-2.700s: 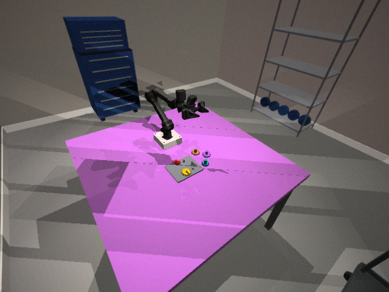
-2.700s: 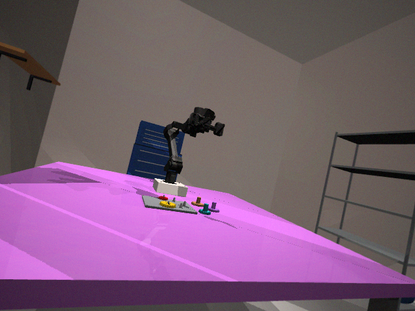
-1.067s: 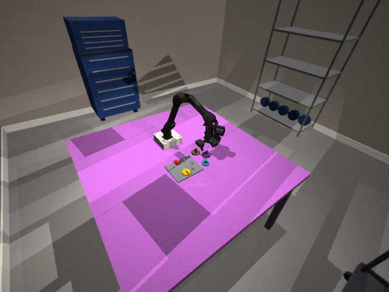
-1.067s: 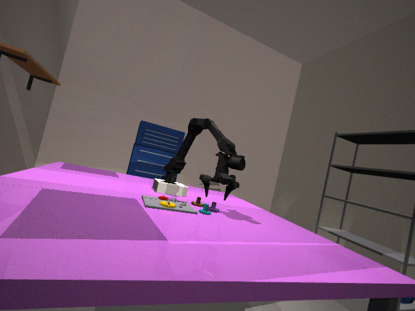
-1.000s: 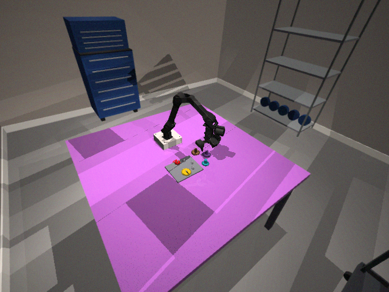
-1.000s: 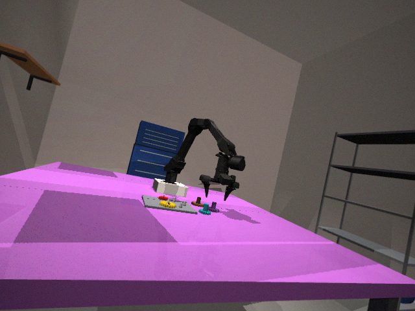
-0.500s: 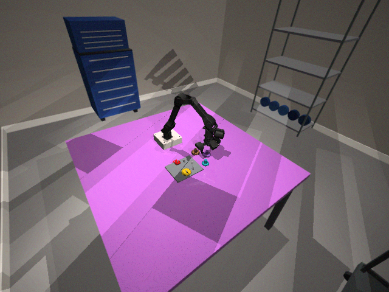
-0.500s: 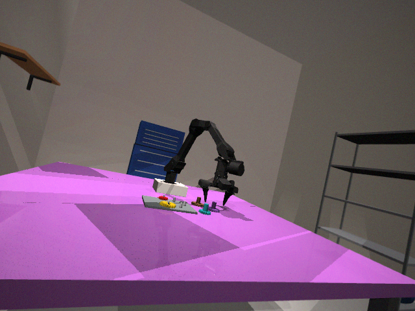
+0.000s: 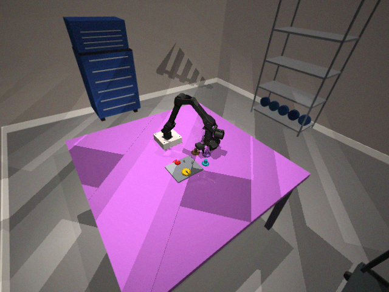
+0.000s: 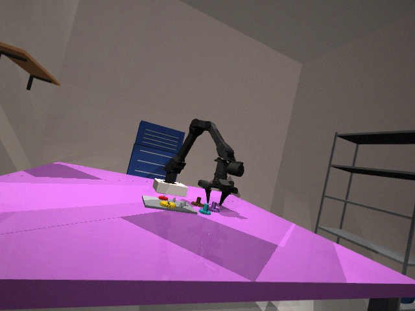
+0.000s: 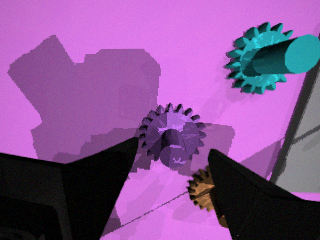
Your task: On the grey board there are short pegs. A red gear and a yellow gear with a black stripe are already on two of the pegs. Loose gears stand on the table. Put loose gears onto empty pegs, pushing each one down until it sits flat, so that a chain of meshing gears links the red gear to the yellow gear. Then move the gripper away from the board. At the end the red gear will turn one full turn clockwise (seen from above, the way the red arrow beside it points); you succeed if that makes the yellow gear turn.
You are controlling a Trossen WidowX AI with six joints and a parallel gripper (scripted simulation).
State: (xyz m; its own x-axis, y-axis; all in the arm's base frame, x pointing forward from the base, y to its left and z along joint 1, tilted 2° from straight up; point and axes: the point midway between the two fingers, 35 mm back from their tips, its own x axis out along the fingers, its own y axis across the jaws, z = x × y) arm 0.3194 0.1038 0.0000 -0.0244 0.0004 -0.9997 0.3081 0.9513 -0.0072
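Now: gripper tip 220 mm to the left of the red gear, 90 mm past it and 10 mm above it. The rest, counted from my gripper tip: purple gear: 10 mm below; brown gear: 80 mm behind, 40 mm to the right, 10 mm below; cyan gear: 80 mm to the right, 50 mm ahead, 10 mm below.
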